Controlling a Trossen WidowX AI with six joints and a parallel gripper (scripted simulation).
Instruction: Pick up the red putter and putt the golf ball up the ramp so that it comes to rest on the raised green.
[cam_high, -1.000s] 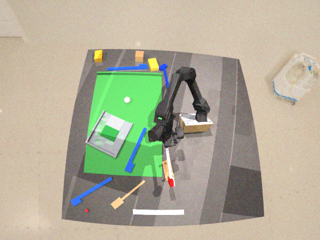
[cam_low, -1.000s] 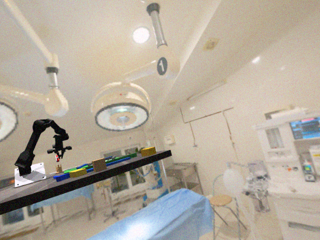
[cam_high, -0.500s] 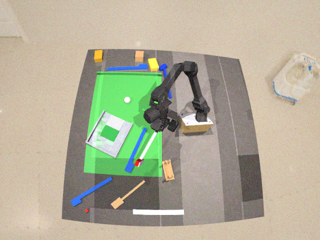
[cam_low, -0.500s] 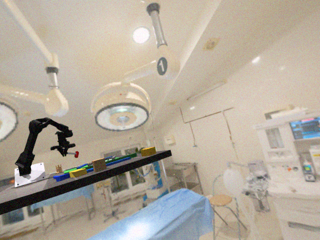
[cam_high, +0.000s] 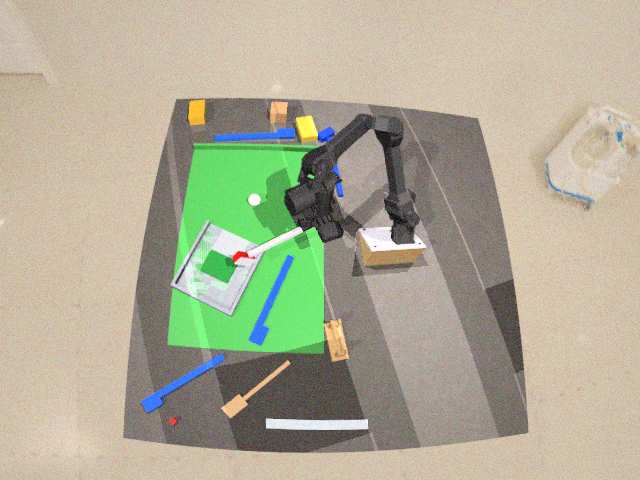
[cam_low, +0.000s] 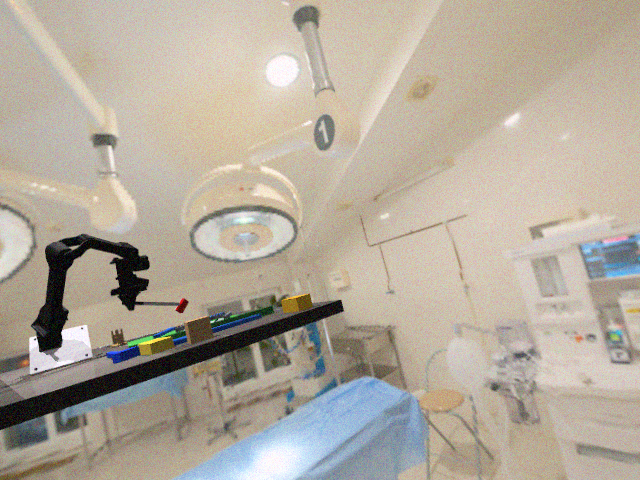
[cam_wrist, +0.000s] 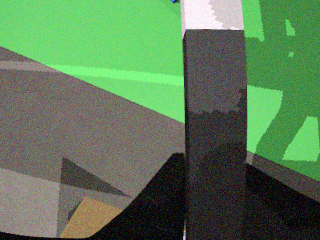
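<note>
Now: the red putter 11 cm ahead of my gripper tip and 4 cm to the left of it. Also, from my gripper tip: wooden stand: 4 cm behind, 31 cm to the left, 10 cm below; white golf ball: 18 cm ahead, 17 cm to the right, 12 cm below; green mat: 20 cm ahead, 4 cm to the right, 14 cm below.
</note>
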